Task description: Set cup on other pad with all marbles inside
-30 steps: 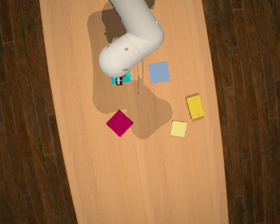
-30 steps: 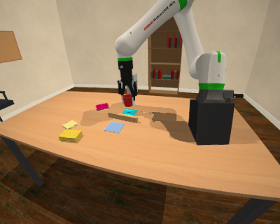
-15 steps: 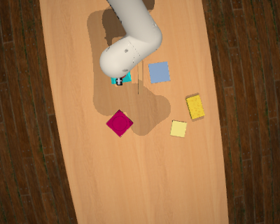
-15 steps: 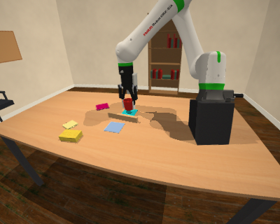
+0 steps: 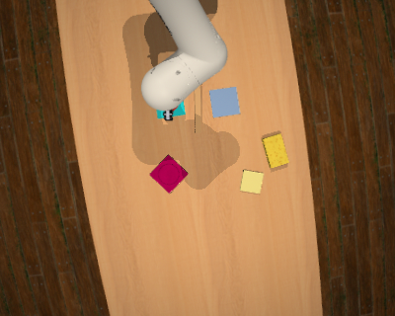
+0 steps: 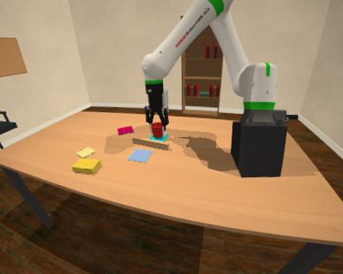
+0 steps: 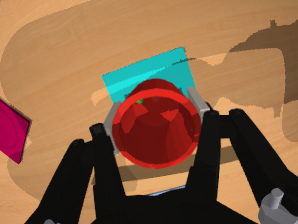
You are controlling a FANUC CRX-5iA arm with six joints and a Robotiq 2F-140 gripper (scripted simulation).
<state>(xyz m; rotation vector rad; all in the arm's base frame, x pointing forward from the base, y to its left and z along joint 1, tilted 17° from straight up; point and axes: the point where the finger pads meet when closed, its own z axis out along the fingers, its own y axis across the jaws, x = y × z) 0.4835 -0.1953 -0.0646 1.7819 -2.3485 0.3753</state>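
The thin wooden rail lies 30 mm ahead of my hand, 100 mm to the left of it and 40 mm below it. From my hand the other things lie so: magenta block (240 mm ahead, 80 mm to the right, 40 mm below); then pale yellow block (360 mm ahead, 200 mm to the left, 40 mm below); then red cup (20 mm below).
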